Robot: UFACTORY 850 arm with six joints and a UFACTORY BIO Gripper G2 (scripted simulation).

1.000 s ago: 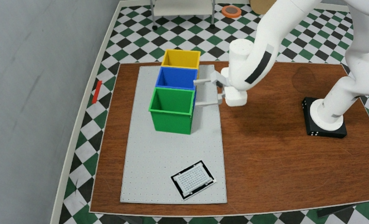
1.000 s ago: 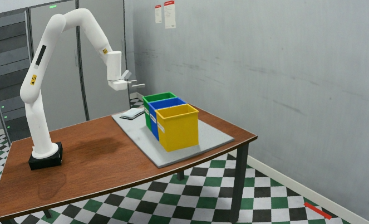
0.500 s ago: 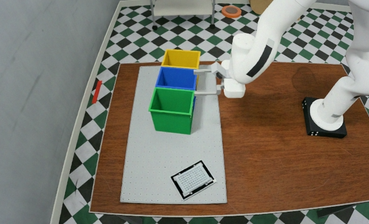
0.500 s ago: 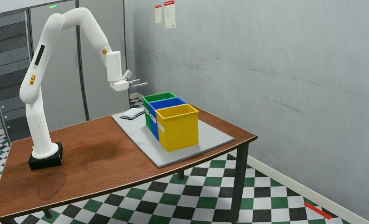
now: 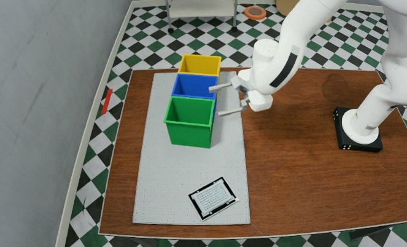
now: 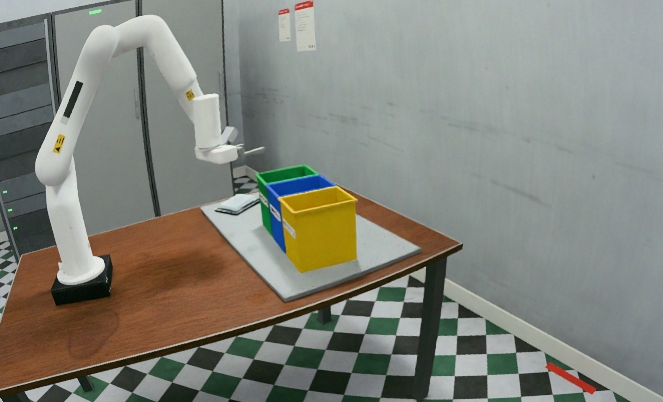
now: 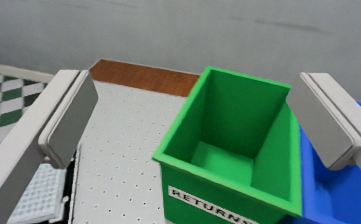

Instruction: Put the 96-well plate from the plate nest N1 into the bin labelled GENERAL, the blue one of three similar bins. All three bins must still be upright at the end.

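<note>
Right now my hand is 260 mm to the right of the white 96-well plate, 260 mm above it and 10 mm past it. Also, from my hand: yellow bin (290 mm to the right, 190 mm below, 110 mm ahead); then blue bin (190 mm below, 150 mm to the right, 120 mm ahead); then green bin (190 mm below, 120 mm ahead, 20 mm to the right).
</note>
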